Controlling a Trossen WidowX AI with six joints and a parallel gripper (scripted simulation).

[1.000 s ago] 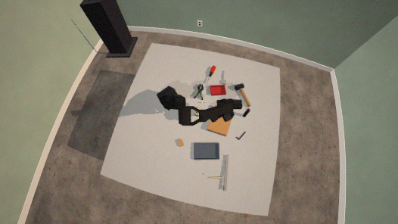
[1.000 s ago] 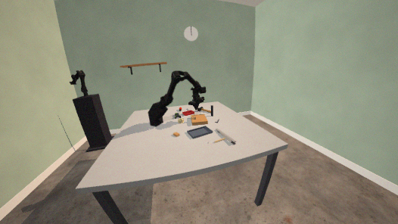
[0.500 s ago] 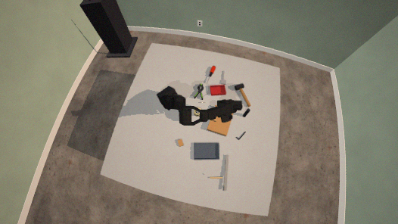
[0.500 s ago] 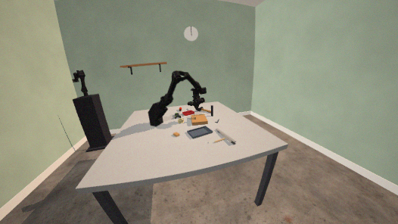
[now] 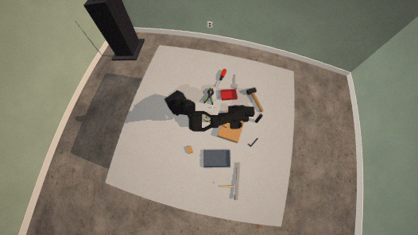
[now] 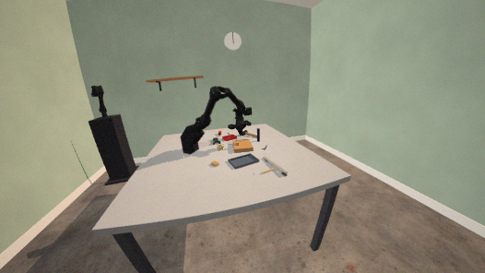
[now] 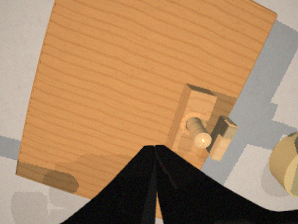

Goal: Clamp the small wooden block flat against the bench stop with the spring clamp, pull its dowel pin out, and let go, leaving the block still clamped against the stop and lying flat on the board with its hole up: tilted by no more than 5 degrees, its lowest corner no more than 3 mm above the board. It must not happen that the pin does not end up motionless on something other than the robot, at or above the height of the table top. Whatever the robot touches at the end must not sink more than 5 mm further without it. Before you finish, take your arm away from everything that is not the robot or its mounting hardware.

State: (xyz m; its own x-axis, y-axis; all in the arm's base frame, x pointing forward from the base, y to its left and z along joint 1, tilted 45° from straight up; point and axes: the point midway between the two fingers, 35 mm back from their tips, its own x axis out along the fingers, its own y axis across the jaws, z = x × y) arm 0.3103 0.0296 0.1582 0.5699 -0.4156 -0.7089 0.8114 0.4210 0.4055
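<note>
The dowel pin lies 90 mm below my hand and 30 mm behind it. Round my hand: small wooden block 100 mm below, 30 mm behind; bench stop 100 mm below, 60 mm behind, 20 mm to the left; wooden board 130 mm below, 10 mm ahead.
</note>
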